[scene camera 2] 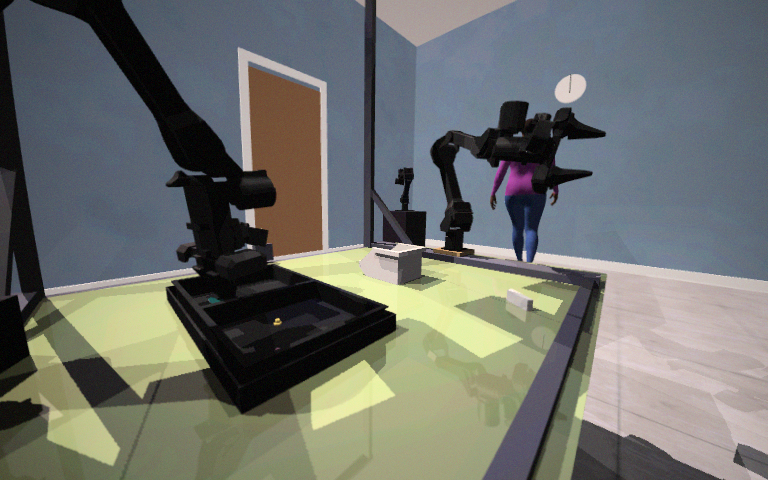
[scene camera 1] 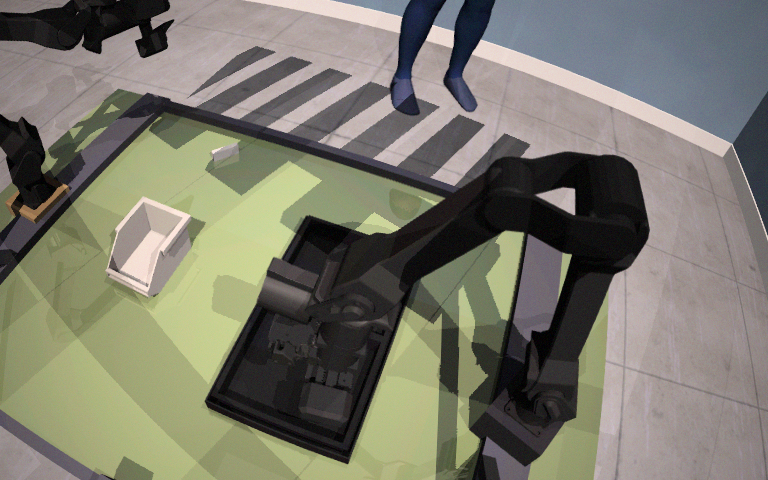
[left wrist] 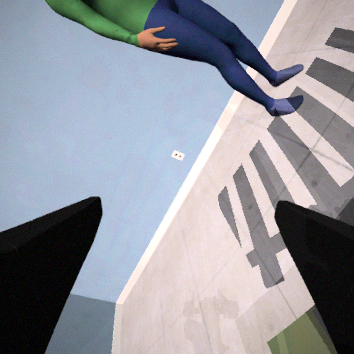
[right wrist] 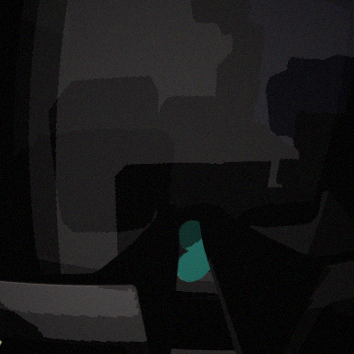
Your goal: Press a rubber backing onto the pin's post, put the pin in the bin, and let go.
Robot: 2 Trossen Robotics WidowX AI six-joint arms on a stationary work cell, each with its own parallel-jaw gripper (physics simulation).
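Frame: origin at the left arm's base, x up, y back, z right, level; metres.
Seen in the pictures: left gripper, fingertip midpoint: (scene camera 2: 599, 153) (left wrist: 189, 207); right gripper, fingertip midpoint: (scene camera 1: 324, 381) (right wrist: 187, 211); left arm's base at its link origin: (scene camera 2: 453, 249) (scene camera 1: 36, 194); right arm's base at its link origin: (scene camera 1: 533, 408).
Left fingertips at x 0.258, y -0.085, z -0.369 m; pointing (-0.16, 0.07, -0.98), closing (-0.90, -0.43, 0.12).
Observation:
Offsets run from my left fingertips to a thing's middle. "pt": to the spot under its first point.
My right gripper (scene camera 2: 226, 289) (right wrist: 187, 211) points down inside the far compartment of the black tray {dx -0.271, dy -0.541, dz +0.344 m} (scene camera 1: 277, 433) (scene camera 2: 317, 355). Its fingers are nearly together on a teal pin {dx -0.280, dy -0.600, dz +0.414 m} (scene camera 2: 214, 300) (right wrist: 194, 264), which shows in the narrow gap between them low over the tray floor; its post is hidden. A small yellow piece {dx -0.281, dy -0.546, dz +0.288 m} (scene camera 2: 277, 321), perhaps the rubber backing, is in the near compartment. The white bin {dx -0.255, dy -0.226, dz +0.363 m} (scene camera 1: 180, 249) (scene camera 2: 410, 267) stands apart from the tray. My left gripper (scene camera 2: 598, 153) (left wrist: 189, 207) is wide open and empty, raised high, far from tray and bin.
A small white block {dx -0.279, dy -0.191, dz +0.072 m} (scene camera 1: 225, 152) (scene camera 2: 519, 300) lies on the green table near its edge. A dark frame rail {pt dx -0.270, dy -0.359, dz -0.016 m} (scene camera 1: 317, 148) (scene camera 2: 546, 390) borders the table. The right arm hangs over the tray and hides part of it in scene camera 1.

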